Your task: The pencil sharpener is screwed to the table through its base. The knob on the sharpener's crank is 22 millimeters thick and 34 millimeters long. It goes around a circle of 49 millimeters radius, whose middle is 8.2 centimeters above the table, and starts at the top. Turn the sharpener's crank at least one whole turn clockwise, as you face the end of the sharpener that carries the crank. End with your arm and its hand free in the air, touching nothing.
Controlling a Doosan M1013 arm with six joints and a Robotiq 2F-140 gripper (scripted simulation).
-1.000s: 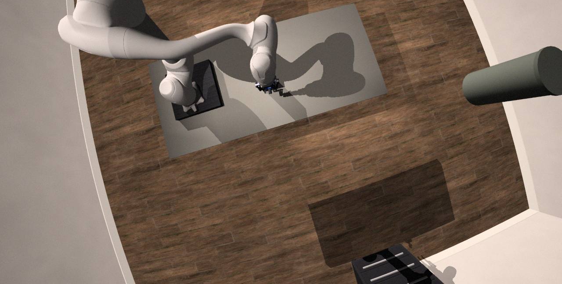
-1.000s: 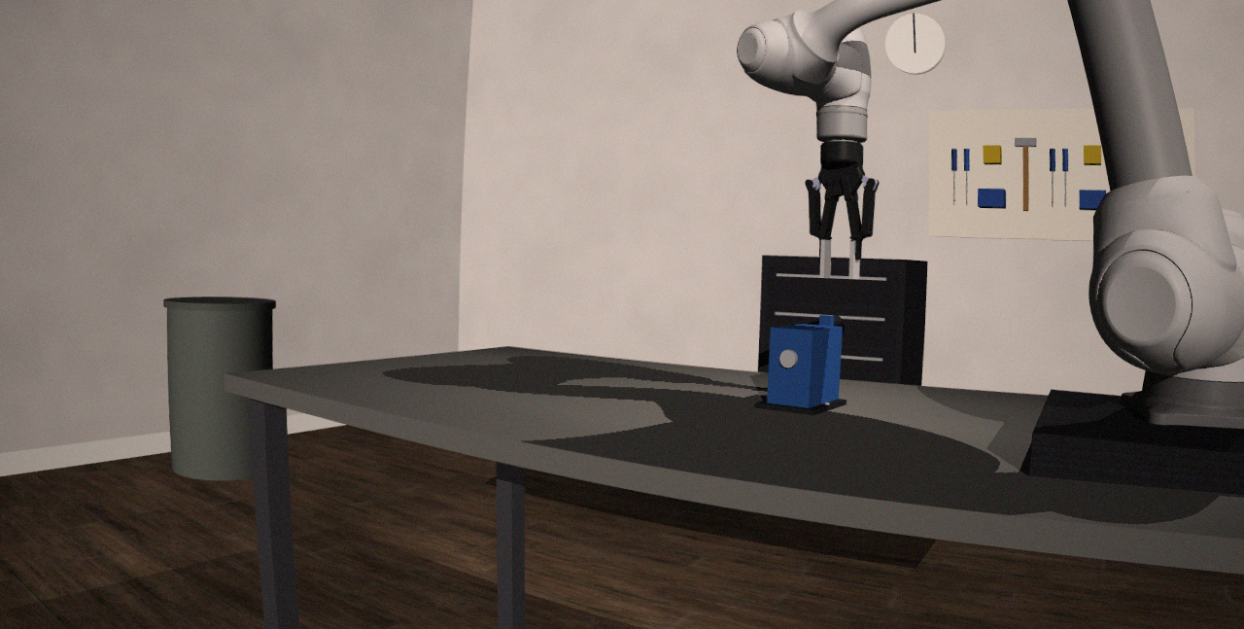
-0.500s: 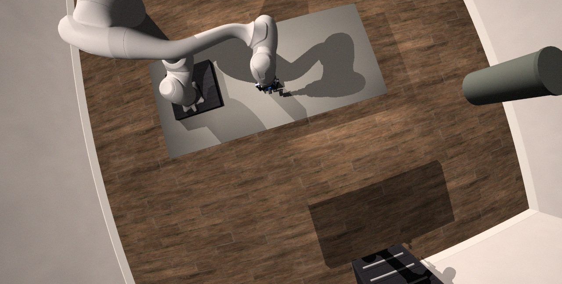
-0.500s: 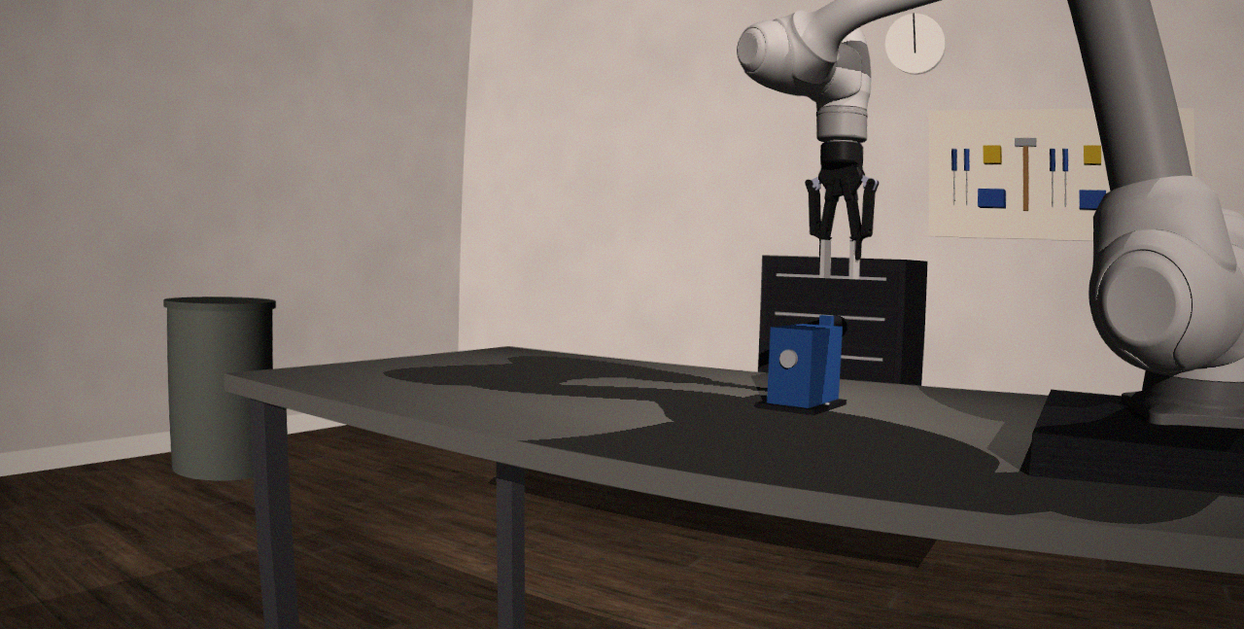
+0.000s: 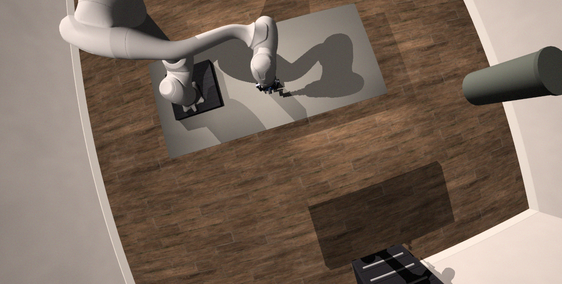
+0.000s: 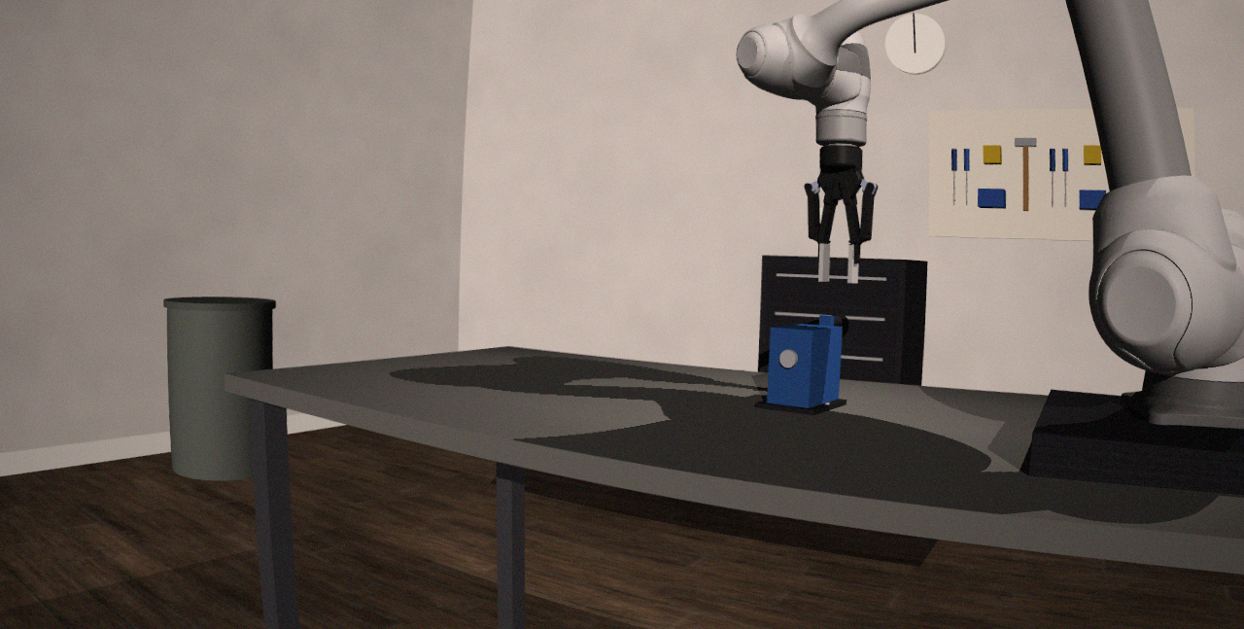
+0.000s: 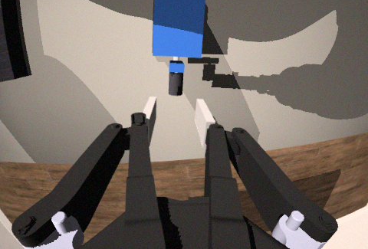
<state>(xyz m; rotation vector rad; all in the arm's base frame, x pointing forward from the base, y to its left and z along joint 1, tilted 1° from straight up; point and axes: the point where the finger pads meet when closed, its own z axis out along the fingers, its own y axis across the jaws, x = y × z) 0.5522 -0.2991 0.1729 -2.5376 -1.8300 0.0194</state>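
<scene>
My gripper is now 100 mm above the crank, 20 mm to the right of it and 10 mm short of it.
</scene>
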